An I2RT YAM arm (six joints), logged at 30 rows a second.
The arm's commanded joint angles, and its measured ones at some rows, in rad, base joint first. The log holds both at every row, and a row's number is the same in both.
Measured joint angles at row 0: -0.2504 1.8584 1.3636 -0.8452 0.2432 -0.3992
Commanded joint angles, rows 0 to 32: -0.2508 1.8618 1.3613 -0.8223 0.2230 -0.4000; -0.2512 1.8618 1.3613 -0.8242 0.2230 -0.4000; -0.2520 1.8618 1.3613 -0.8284 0.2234 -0.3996; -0.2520 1.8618 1.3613 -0.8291 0.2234 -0.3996; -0.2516 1.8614 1.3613 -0.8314 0.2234 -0.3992; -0.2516 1.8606 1.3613 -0.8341 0.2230 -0.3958; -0.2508 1.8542 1.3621 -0.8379 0.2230 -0.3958; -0.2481 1.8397 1.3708 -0.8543 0.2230 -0.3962; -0.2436 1.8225 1.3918 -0.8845 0.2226 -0.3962; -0.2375 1.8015 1.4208 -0.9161 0.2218 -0.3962; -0.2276 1.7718 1.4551 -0.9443 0.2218 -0.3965; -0.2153 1.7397 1.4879 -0.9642 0.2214 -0.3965; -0.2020 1.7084 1.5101 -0.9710 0.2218 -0.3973; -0.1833 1.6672 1.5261 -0.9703 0.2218 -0.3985; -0.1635 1.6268 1.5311 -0.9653 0.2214 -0.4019; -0.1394 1.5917 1.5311 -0.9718 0.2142 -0.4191; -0.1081 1.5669 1.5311 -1.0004 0.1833 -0.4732; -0.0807 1.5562 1.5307 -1.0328 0.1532 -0.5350; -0.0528 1.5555 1.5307 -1.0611 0.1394 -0.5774; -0.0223 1.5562 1.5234 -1.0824 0.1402 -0.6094; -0.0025 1.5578 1.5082 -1.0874 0.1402 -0.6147; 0.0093 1.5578 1.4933 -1.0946 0.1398 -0.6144; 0.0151 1.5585 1.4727 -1.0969 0.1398 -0.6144; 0.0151 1.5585 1.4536 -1.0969 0.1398 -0.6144; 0.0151 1.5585 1.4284 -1.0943 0.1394 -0.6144; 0.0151 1.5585 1.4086 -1.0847 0.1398 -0.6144; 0.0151 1.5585 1.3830 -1.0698 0.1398 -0.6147; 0.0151 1.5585 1.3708 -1.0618 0.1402 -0.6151; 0.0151 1.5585 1.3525 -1.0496 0.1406 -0.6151; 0.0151 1.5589 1.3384 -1.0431 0.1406 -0.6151; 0.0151 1.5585 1.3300 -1.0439 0.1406 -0.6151; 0.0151 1.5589 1.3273 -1.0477 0.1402 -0.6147; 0.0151 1.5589 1.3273 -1.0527 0.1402 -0.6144
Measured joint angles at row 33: 0.0143 1.5543 1.3411 -1.0481 0.1535 -0.5999
